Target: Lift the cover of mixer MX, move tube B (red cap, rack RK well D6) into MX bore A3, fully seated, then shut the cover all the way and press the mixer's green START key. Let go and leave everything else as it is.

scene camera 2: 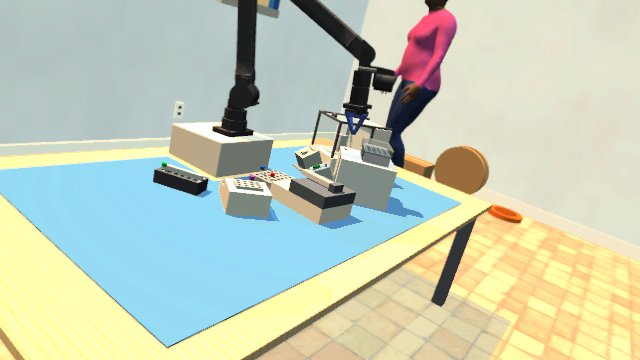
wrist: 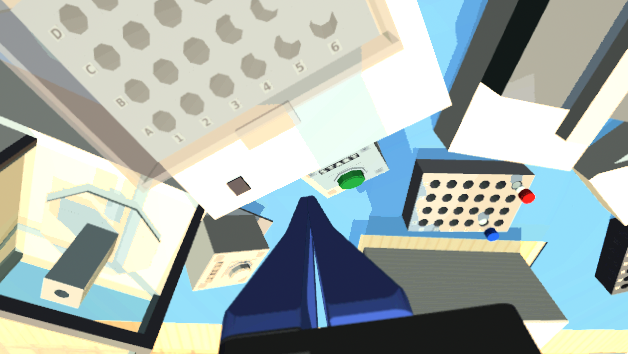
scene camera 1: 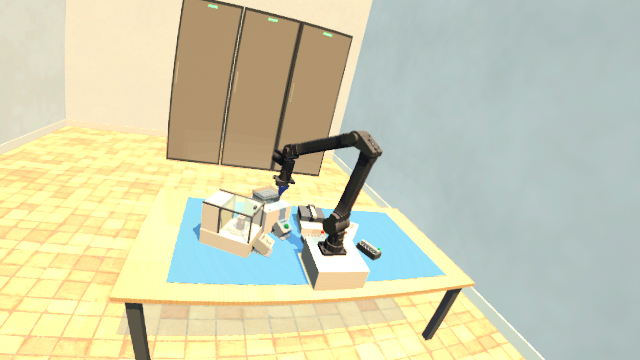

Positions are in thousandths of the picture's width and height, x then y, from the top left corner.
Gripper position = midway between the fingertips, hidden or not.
Note:
The gripper (scene camera 2: 552, 374) is shut, holding nothing. Also in view: a clear mixer cover (wrist: 246, 267) and a glass-walled balance enclosure (scene camera 1: 362, 618).
The gripper is seen too in the wrist view (wrist: 491, 581). The glass-walled balance enclosure is seen too in scene camera 2 (scene camera 2: 520, 365) and in the wrist view (wrist: 152, 730).

